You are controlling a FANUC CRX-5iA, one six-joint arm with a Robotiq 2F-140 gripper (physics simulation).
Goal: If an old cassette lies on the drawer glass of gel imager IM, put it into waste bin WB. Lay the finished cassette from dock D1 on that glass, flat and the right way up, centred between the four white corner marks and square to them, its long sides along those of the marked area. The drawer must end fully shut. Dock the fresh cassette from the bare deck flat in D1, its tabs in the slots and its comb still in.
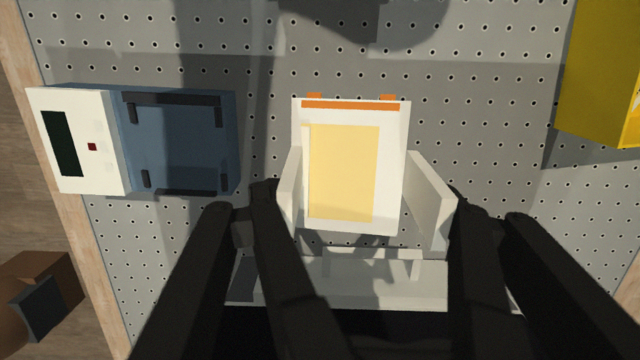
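Observation:
My gripper (352, 168) is shut on a cassette (342, 172), its pale pads at the long sides. The cassette is white with a yellow panel, an orange strip along its top edge and two orange tabs beyond it. Whether it is the finished or the fresh one I cannot tell for sure. Dock D1 (175, 135), blue with black clips and a white display panel, stands at the left with no cassette on it. The grey gel imager (380, 302) with its drawer handle (372, 253) is at the bottom, partly hidden by the fingers. The drawer glass does not show.
The yellow waste bin (595, 75) stands at the upper right. A perforated grey deck (480, 117) lies beneath, with a wooden edge (92, 250) at the left. A brown object with a dark grey face (42, 307) is at the lower left, beyond that edge.

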